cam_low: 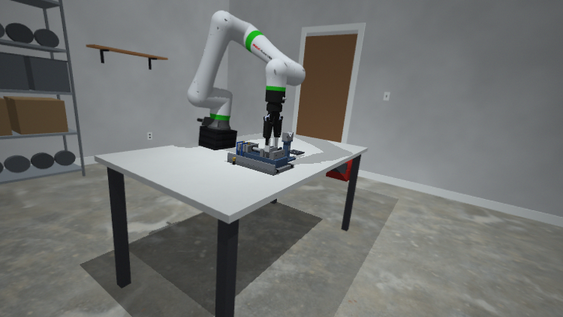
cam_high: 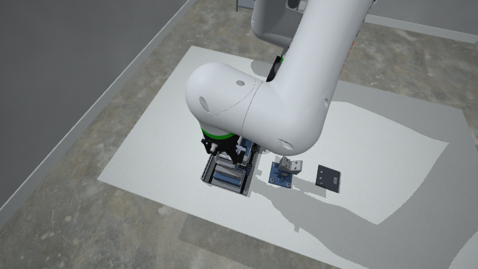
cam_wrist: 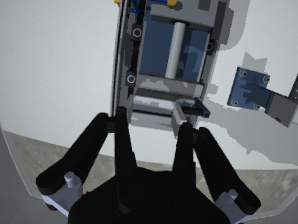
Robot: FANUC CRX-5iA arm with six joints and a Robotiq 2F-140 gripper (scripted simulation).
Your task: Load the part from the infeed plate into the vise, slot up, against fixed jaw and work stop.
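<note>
Right now my hand is 20 mm above the part. From my hand the other things lie so: air cylinder rod: 90 mm behind, 50 mm below, 20 mm to the left; then vise: 80 mm below, 70 mm behind, 20 mm to the left; then air cylinder: 170 mm behind, 50 mm below, 20 mm to the left.
</note>
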